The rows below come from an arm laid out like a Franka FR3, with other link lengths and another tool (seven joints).
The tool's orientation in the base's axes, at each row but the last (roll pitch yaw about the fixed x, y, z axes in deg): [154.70, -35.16, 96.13]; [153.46, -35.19, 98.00]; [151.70, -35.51, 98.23]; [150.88, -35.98, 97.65]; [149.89, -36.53, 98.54]
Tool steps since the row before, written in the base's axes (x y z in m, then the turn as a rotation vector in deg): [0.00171, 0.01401, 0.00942, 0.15, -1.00, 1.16]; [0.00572, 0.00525, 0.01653, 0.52, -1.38, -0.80]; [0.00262, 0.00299, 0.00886, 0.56, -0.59, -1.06]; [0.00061, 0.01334, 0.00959, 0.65, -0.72, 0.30]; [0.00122, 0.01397, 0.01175, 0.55, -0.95, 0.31]
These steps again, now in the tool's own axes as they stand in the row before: [0.01666, 0.00280, 0.00156, -0.16, 0.69, -1.37]; [0.01312, 0.01062, -0.00696, -1.64, 0.37, -0.01]; [0.00725, 0.00537, -0.00360, -1.16, 0.19, 0.64]; [0.01627, 0.00210, 0.00112, -0.47, 0.83, -0.36]; [0.01795, 0.00350, 0.00050, -0.64, 0.78, -0.54]
